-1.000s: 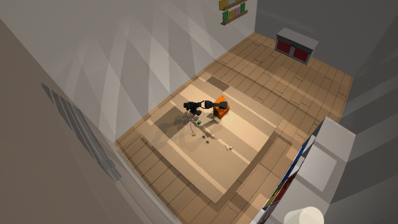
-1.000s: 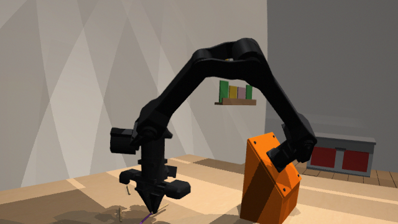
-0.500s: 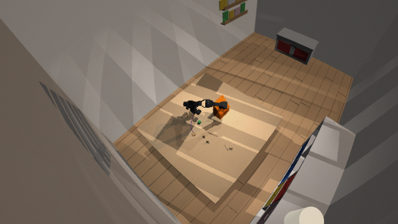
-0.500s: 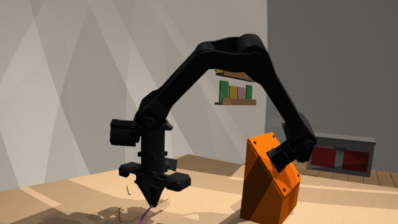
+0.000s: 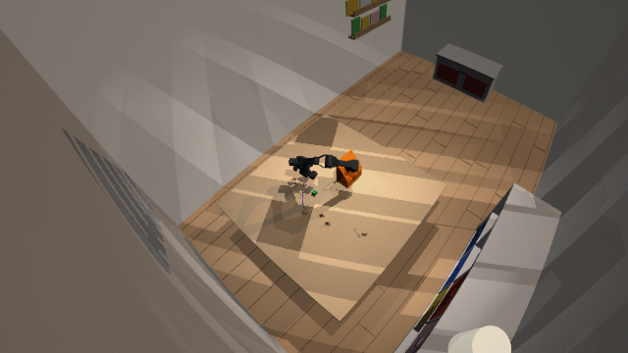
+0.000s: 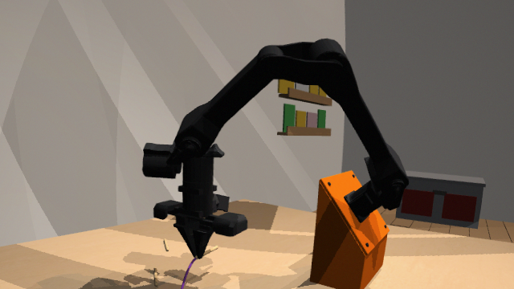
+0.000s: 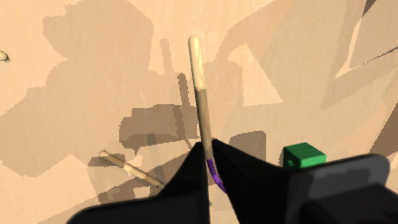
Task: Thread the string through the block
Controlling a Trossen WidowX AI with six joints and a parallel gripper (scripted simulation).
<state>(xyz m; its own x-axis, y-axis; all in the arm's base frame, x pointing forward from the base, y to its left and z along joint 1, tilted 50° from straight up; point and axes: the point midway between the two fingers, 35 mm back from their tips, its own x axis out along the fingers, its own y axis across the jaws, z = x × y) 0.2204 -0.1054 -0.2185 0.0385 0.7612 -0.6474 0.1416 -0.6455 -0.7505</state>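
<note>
The thin wooden stick lies 2 cm behind my gripper tip. Also, from my gripper tip: green block 12 cm to the left, 5 cm ahead, 4 cm below; then round wooden button 21 cm ahead, 17 cm to the left, 5 cm below.
</note>
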